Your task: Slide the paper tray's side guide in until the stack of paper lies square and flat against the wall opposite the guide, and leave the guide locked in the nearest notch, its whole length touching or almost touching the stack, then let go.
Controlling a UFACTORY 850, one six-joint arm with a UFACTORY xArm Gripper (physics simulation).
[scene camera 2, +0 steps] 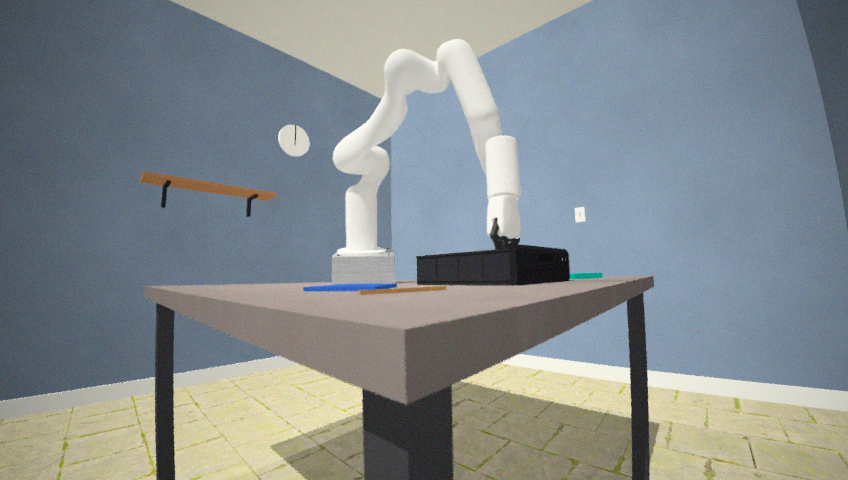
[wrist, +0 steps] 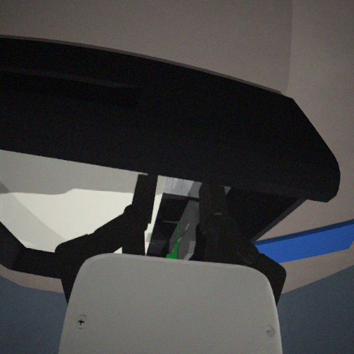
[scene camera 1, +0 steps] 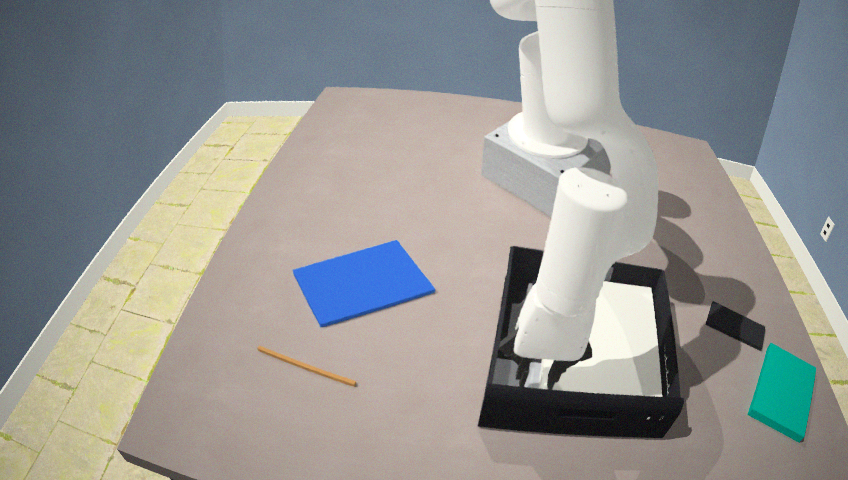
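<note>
The black paper tray (scene camera 1: 529,411) (scene camera 2: 464,267) (wrist: 100,120) stands on the table. The white paper stack (scene camera 1: 630,321) (wrist: 75,215) lies in it, its far edge near the right wall in scene camera 1; whether it touches that wall is unclear. The side guide (wrist: 189,225) shows in the wrist view as a grey upright plate with a green part (wrist: 174,251); the arm hides most of it in scene camera 1. My gripper (scene camera 1: 537,380) (scene camera 2: 505,243) (wrist: 180,175) is partly open, fingers down inside the tray near its front wall, one either side of the guide's line, gripping nothing.
A blue flat slab (scene camera 1: 364,283) (scene camera 2: 349,287) (wrist: 305,242) and an orange stick (scene camera 1: 306,365) (scene camera 2: 402,290) lie left of the tray. A black block (scene camera 1: 735,325) and a teal block (scene camera 1: 782,389) (scene camera 2: 586,275) lie right of it. The tray's walls surround the fingers.
</note>
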